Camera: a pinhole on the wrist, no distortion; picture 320 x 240 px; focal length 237.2 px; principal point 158.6 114.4 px. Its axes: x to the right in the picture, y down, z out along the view. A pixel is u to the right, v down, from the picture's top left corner.
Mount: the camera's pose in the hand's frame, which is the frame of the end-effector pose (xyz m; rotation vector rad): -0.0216 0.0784 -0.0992 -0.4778 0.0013 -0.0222
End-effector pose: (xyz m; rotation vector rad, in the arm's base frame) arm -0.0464 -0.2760 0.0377 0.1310 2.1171 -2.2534
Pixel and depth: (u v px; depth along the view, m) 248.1 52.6 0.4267
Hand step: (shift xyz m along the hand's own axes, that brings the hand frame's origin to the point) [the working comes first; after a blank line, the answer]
In the camera's frame: 0.1610 -0.1112 0.4267

0.1398 0.1724 0.3315
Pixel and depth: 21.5 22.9 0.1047
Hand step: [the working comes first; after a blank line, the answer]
In the camera's frame: -0.0605 -0.0404 0.1047

-0.0823 0.0920 0.0121
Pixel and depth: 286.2 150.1 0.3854
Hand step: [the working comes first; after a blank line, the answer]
In the camera's frame: 0.2073 0.0580 0.3854

0.1894 0.3026 0.2172
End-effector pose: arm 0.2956 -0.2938 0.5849 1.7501 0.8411 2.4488
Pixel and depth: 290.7 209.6 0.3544
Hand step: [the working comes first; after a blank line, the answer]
In the camera's frame: 0.1974 0.1422 0.3544

0.1810 0.3633 0.1509
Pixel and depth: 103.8 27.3 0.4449
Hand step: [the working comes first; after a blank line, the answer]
In the camera's frame: -0.1028 -0.1634 0.4449

-0.1249 0.1401 0.3706
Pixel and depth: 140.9 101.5 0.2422
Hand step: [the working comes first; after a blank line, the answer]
In the camera's frame: -0.0181 -0.0132 0.2422

-0.0384 0.1785 0.1219
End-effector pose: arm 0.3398 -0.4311 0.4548 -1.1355 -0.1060 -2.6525
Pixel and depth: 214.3 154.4 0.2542
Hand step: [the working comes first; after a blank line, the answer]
In the camera's frame: 0.0597 0.0429 0.2542

0.0406 0.2320 0.1071
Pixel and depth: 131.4 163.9 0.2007
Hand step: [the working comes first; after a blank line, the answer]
In the camera's frame: -0.0230 0.0419 0.2007

-0.0424 0.2084 0.0597
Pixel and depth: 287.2 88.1 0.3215
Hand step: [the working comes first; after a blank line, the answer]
In the camera's frame: 0.1743 -0.0356 0.3215

0.1540 0.1908 0.2034
